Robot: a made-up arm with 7 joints.
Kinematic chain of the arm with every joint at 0, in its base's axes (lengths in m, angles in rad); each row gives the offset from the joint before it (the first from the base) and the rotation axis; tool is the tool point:
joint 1: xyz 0 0.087 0 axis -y
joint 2: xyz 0 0.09 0 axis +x
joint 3: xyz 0 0 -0.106 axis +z
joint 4: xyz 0 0 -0.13 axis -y
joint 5: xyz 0 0 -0.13 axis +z
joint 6: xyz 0 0 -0.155 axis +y
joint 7: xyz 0 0 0 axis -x
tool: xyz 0 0 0
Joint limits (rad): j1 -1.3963..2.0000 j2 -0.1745..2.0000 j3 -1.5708..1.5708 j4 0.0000..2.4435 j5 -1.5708..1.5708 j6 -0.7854..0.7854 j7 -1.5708..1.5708
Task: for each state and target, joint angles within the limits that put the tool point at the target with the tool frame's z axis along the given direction. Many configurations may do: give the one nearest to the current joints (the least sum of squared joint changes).
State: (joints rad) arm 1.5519 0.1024 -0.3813 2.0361 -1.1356 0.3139 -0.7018
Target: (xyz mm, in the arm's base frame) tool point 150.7 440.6 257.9 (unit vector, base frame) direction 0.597 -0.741 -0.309
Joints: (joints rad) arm 1.6468 0.5469 0.5081 1.4081 -0.9700 0.5001 -0.5795
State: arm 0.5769 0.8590 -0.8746 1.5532 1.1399 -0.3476 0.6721
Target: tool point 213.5 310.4 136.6 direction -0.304 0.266 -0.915
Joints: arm 0.6409 0.9604 0.2389 1.9911 1.2063 -0.1501 0.0989
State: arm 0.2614 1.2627 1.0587 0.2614 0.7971 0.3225 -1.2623
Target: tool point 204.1 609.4 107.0 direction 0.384 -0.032 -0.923
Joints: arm -0.3761 1.7296 0.6043 0.6969 0.2279 0.3225 -1.5708
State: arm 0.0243 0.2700 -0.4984 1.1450 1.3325 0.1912 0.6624
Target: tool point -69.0 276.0 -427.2 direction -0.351 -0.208 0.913
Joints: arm -0.7821 0.3775 -0.1481 1.1073 1.4419 -0.1752 -0.0325
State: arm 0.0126 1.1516 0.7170 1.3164 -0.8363 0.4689 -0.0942
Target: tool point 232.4 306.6 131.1 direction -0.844 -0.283 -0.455
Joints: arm -0.1042 1.5887 0.6107 1.9431 -0.6149 0.5655 0.3798
